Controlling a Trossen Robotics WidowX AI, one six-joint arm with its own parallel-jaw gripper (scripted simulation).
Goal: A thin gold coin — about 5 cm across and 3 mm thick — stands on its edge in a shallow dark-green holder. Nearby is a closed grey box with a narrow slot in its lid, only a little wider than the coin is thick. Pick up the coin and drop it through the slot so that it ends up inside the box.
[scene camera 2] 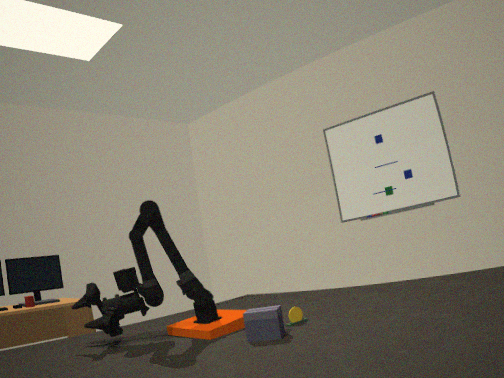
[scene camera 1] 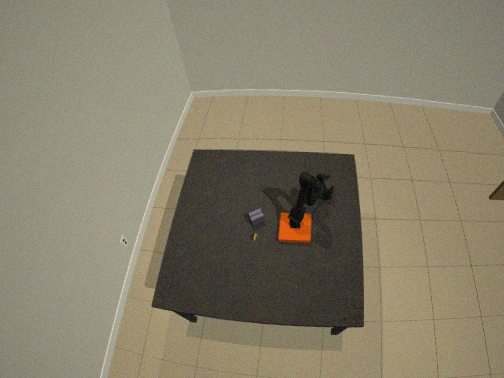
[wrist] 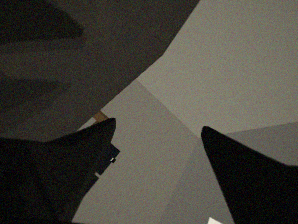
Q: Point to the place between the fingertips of my gripper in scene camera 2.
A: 78, 317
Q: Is my gripper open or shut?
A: Open.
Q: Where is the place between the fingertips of my gripper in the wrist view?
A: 158, 126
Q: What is my gripper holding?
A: Nothing.
